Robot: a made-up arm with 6 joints.
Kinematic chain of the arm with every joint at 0, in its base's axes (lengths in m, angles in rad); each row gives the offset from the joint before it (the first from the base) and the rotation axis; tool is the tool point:
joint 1: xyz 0 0 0.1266 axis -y
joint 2: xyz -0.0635 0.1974 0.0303 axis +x
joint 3: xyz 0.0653 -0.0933 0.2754 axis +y
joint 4: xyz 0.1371 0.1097 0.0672 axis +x
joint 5: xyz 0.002 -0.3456 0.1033 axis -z
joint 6: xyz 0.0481 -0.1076 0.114 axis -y
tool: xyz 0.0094 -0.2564 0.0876
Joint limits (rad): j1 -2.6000..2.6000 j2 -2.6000..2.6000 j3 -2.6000..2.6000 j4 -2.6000..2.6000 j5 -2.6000..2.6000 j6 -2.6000..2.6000
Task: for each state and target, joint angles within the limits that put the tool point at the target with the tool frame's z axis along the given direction. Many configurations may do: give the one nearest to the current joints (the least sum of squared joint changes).
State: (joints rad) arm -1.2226 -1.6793 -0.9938 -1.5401 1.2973 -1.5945
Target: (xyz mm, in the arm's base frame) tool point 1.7 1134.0 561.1 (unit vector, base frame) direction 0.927 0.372 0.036
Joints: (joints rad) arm -1.0916 -1.4484 -0.5209 -1.2572 0.6563 -2.3239
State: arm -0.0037 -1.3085 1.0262 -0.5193 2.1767 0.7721
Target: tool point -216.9 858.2 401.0 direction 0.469 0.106 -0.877
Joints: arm 0.3424 -1.1708 0.2193 -0.6365 1.7937 1.1975
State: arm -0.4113 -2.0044 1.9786 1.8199 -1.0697 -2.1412
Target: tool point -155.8 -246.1 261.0 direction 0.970 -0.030 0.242
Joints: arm -0.3583 -2.3967 1.1663 2.4418 -0.7333 -1.7867
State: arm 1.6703 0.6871 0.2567 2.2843 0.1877 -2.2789
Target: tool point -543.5 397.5 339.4 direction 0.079 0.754 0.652
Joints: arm 0.7228 1.4596 0.6459 2.5614 0.6176 -1.6335
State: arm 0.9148 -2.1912 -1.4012 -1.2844 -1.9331 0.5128
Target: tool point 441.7 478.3 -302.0 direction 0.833 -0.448 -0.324
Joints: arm 1.0217 -2.2370 -1.9126 -1.9119 -2.3740 0.1779
